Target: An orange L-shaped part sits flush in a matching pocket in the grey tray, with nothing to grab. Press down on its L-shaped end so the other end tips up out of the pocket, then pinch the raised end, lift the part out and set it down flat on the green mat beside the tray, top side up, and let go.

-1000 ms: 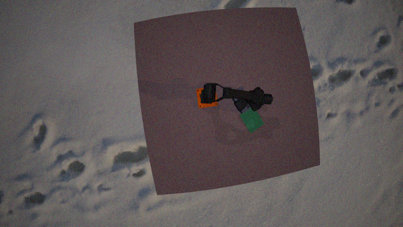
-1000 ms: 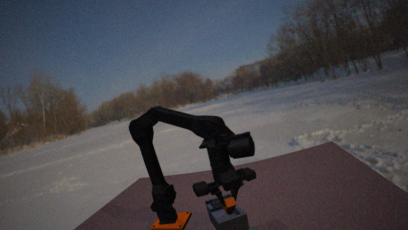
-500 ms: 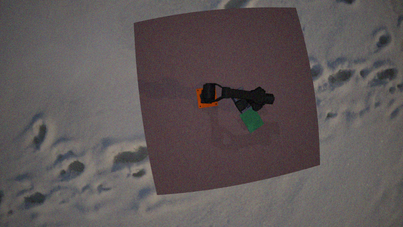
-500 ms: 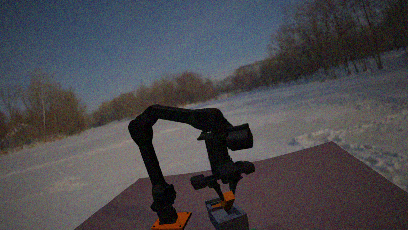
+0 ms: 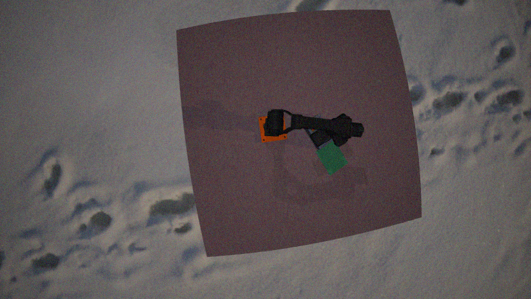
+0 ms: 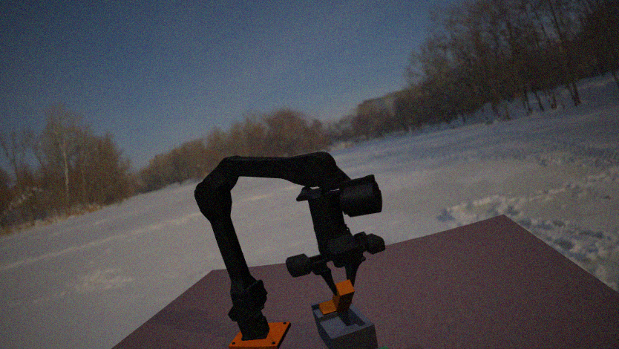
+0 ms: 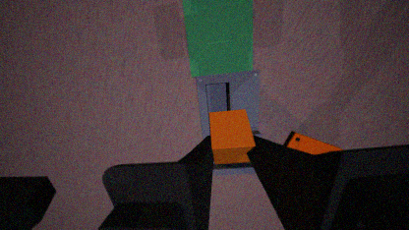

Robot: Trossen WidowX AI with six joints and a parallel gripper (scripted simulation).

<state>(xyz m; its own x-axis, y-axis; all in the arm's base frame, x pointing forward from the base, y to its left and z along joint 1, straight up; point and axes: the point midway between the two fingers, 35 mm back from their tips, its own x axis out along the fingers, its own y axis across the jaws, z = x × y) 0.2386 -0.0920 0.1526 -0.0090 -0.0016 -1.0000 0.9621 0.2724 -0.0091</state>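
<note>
The green mat is 14 cm to the right of my gripper tip, 14 cm below it and 3 cm ahead of it. Round my gripper tip: orange L-shaped part: 3 cm to the left, 3 cm below, 2 cm behind.
</note>
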